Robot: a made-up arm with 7 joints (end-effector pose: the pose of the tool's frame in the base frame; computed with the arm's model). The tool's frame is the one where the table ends.
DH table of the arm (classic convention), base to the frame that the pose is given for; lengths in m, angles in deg. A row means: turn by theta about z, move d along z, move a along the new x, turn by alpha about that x. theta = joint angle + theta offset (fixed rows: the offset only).
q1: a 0  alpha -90.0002  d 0.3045  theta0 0
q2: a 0  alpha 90.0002  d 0  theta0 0
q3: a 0.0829  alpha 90.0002  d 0.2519  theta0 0
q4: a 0.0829  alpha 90.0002  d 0  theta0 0
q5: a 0  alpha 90.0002  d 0.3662  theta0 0
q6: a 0.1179  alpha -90.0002  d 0  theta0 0
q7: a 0  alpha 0  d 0.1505  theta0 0
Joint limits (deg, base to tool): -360..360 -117.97..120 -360..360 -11..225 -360..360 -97..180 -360..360
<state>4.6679 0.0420 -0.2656 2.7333 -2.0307 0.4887 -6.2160</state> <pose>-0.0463 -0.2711 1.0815 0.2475 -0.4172 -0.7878</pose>
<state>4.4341 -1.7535 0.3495 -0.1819 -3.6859 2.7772 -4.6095</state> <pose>0.1567 -0.0580 0.5198 -0.9259 0.9998 0.3308</pose>
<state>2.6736 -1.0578 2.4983 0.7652 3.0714 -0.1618 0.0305</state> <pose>-0.0884 -0.2228 -0.0300 -1.0891 -2.3115 0.4782</pose>
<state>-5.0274 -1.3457 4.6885 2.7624 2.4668 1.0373 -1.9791</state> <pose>-0.0913 -0.7896 0.5237 -0.9708 -0.7282 2.8623</pose>
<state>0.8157 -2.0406 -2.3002 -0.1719 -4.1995 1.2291 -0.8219</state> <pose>0.2931 0.0902 0.4219 0.8243 0.6900 0.6516</pose>
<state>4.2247 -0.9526 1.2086 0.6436 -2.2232 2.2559 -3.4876</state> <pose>0.2803 -0.2735 0.6001 -0.3601 0.2205 1.3466</pose>
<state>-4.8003 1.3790 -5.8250 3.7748 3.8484 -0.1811 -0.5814</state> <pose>0.0536 0.6102 0.6370 -0.3757 0.9632 1.8060</pose>
